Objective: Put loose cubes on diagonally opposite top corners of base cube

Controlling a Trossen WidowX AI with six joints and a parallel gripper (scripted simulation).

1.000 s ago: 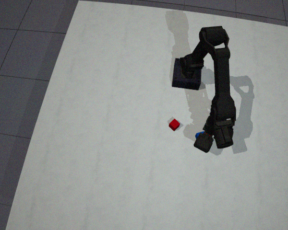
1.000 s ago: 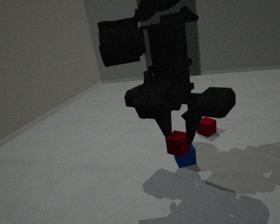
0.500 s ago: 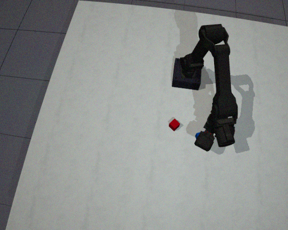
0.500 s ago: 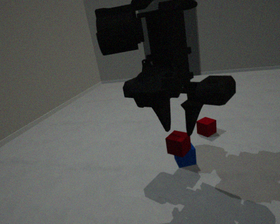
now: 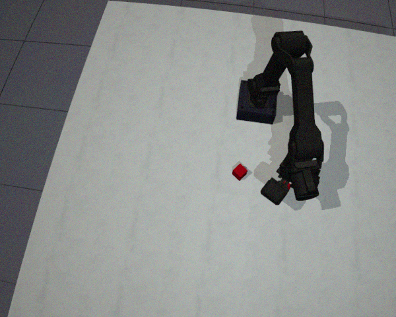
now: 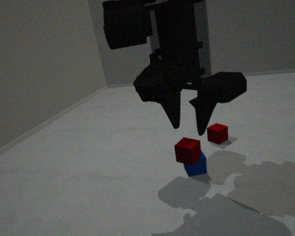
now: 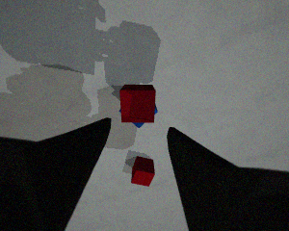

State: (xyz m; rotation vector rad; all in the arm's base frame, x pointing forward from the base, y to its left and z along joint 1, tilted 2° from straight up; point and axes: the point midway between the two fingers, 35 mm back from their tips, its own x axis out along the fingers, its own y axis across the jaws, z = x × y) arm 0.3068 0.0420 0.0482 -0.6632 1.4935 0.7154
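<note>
My gripper tip is now 3 cm above the red cube and 1 cm to the right of it. From my gripper tip the other things lie so: blue cube 7 cm below.
</note>
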